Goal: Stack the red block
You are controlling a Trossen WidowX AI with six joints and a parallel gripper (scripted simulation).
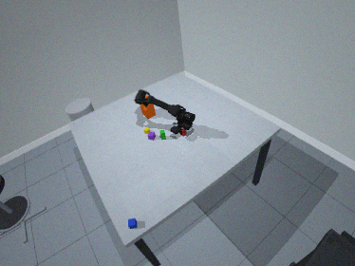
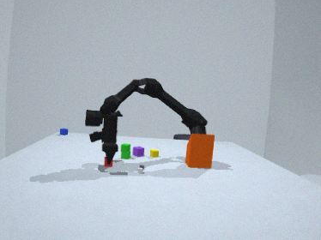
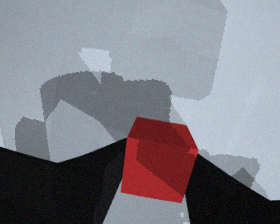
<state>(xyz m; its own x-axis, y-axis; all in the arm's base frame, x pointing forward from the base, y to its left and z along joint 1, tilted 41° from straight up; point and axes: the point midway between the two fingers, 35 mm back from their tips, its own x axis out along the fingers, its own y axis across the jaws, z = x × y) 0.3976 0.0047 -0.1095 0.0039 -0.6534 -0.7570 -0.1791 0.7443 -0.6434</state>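
My gripper tip is 120 mm past the purple block, 200 mm to the left of it and 10 mm below it. From my gripper tip the other things lie so: red block 10 mm above; then yellow block 200 mm behind, 200 mm to the right, 10 mm above; then blue block 400 mm ahead, 610 mm to the right, 10 mm above.
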